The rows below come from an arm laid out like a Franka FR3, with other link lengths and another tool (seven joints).
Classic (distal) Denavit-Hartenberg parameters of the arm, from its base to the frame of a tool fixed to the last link. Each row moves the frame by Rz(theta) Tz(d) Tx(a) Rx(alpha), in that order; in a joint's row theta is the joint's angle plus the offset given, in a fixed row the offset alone. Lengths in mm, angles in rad.
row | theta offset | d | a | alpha
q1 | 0 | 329.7 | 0 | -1.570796
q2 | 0 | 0 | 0 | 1.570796
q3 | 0 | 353.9 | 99 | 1.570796
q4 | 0 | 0 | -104 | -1.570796
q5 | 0 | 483.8 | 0 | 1.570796
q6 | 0 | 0 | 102.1 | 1.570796
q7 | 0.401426 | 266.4 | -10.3 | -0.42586
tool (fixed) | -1.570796 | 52.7 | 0 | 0
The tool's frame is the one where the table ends.
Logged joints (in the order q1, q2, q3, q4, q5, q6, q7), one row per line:
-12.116 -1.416 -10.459 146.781 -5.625 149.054 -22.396
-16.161 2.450 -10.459 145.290 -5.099 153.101 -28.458
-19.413 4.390 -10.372 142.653 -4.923 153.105 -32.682
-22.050 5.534 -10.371 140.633 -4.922 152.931 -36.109
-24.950 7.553 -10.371 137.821 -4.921 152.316 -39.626
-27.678 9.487 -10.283 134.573 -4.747 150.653 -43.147
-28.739 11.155 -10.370 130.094 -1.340 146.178 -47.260
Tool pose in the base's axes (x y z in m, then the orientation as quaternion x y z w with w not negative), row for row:
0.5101 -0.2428 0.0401 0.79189 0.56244 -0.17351 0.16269
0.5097 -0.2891 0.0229 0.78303 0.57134 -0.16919 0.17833
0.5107 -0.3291 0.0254 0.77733 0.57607 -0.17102 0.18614
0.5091 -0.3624 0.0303 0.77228 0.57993 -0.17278 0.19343
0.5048 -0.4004 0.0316 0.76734 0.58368 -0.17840 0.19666
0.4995 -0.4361 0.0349 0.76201 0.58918 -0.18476 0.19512
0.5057 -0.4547 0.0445 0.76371 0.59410 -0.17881 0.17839
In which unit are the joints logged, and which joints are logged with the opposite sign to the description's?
The joints are logged in degrees. Opposite sign: q4.
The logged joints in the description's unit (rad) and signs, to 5 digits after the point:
-0.21146 -0.02471 -0.18254 -2.56181 -0.09817 2.60148 -0.39088
-0.28206 0.04276 -0.18254 -2.53579 -0.08899 2.67212 -0.49669
-0.33882 0.07662 -0.18103 -2.48976 -0.08592 2.67219 -0.57041
-0.38485 0.09659 -0.18101 -2.45451 -0.08591 2.66915 -0.63022
-0.43546 0.13182 -0.18101 -2.40543 -0.08589 2.65842 -0.69160
-0.48307 0.16558 -0.17947 -2.34874 -0.08285 2.62939 -0.75306
-0.50159 0.19469 -0.18099 -2.27057 -0.02339 2.55129 -0.82484

